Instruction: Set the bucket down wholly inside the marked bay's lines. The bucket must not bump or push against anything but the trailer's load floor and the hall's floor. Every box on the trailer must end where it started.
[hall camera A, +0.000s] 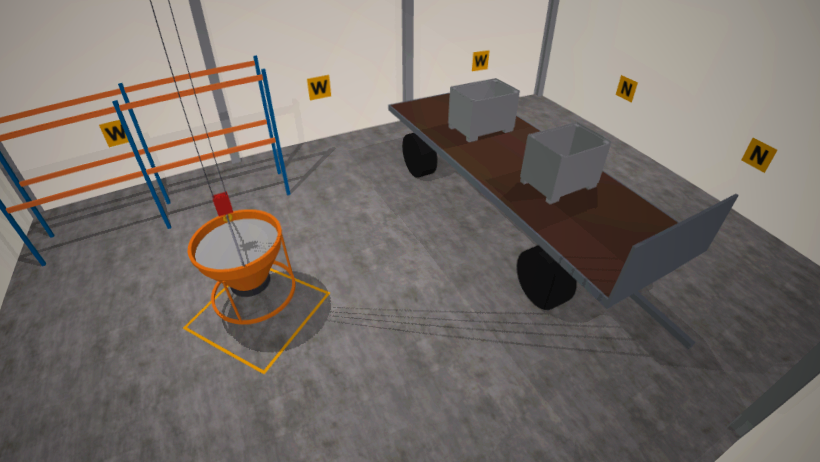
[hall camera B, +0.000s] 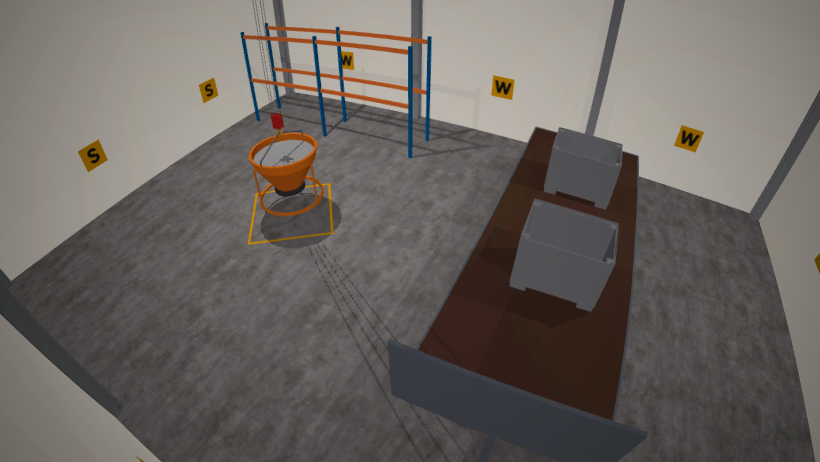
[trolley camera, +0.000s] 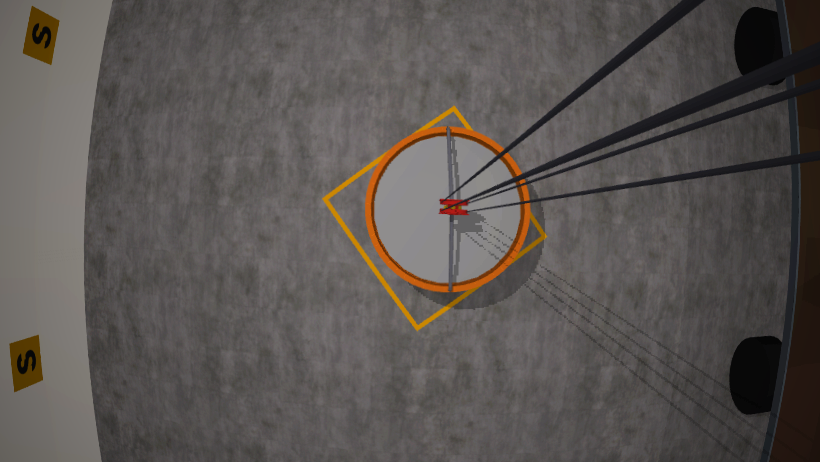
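Observation:
The orange bucket (hall camera A: 246, 279) (hall camera B: 286, 177) (trolley camera: 407, 206) hangs upright on the ropes. My gripper, the hook under the red block (hall camera A: 227, 217) (hall camera B: 279, 132) (trolley camera: 453, 206), is shut on the bucket's bail. The bucket's base ring appears a little above the floor. The marked bay, a yellow outline (hall camera A: 224, 350) (hall camera B: 252, 218) (trolley camera: 371, 264), lies under it. In the trolley camera view the bucket's rim sits right of and above the bay's middle and covers parts of its lines. The trailer (hall camera A: 648, 212) (hall camera B: 550, 355) carries two grey boxes, one box (hall camera A: 473, 117) (hall camera B: 579, 172) behind the other box (hall camera A: 545, 172) (hall camera B: 559, 269).
A rack with blue posts (hall camera A: 141, 164) (hall camera B: 410, 103) and orange beams stands near the W wall, behind the bucket in hall camera A. The trailer's wheels (hall camera A: 546, 278) (trolley camera: 754, 375) stand on the side of the bay away from the S wall. Its grey end board (hall camera B: 504, 396) stands upright.

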